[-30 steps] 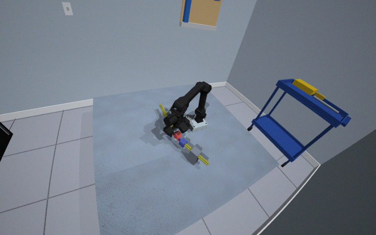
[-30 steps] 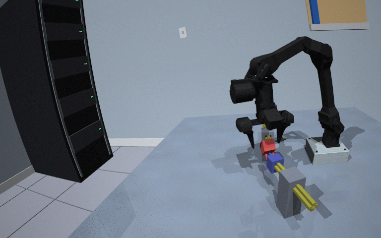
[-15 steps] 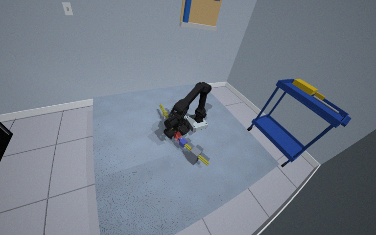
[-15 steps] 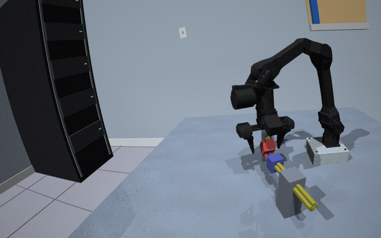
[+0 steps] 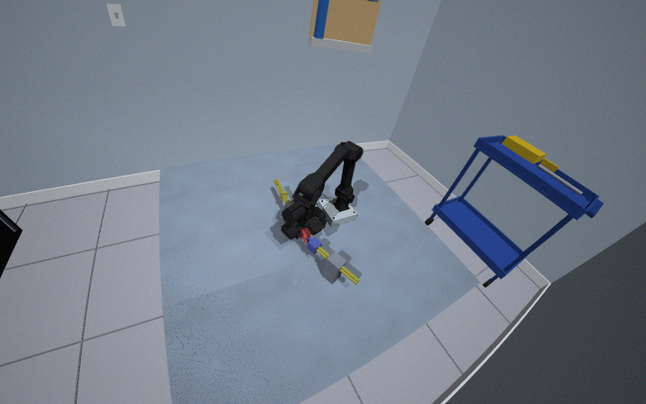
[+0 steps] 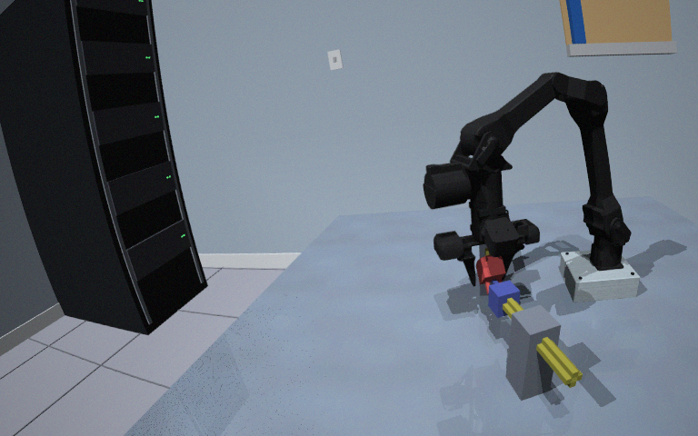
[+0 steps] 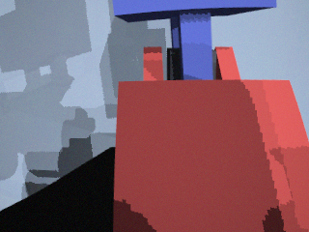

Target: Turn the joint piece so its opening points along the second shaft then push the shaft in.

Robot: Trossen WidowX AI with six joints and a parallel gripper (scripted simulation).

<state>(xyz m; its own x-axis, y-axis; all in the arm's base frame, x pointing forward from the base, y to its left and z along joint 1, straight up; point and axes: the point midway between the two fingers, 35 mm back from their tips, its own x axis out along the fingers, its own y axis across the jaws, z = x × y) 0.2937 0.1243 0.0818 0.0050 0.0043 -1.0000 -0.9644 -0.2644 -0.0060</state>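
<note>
Now: gripper tip 1 cm to the right of the joint piece and 3 cm below it.
</note>
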